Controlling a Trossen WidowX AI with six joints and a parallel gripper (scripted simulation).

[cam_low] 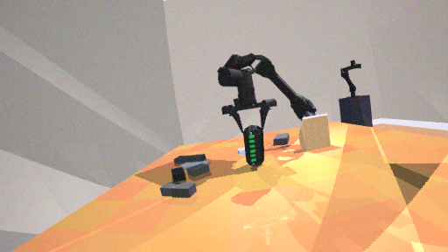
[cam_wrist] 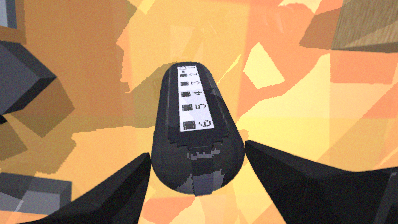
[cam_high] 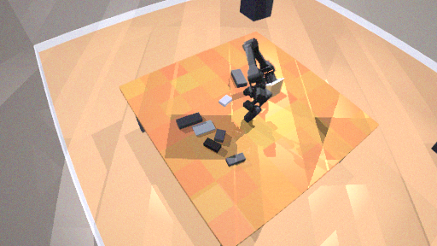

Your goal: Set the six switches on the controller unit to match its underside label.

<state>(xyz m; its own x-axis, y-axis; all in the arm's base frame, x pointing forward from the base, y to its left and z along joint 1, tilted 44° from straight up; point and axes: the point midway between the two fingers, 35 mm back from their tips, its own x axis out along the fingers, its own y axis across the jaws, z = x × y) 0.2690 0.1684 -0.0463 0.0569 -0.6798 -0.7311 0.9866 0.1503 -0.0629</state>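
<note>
My gripper tip is 24 cm to the left of the pale grey block, 12 cm above it and 4 cm short of it. Round my gripper tip: pale plate (28 cm ahead, 13 cm to the right, 13 cm below).
</note>
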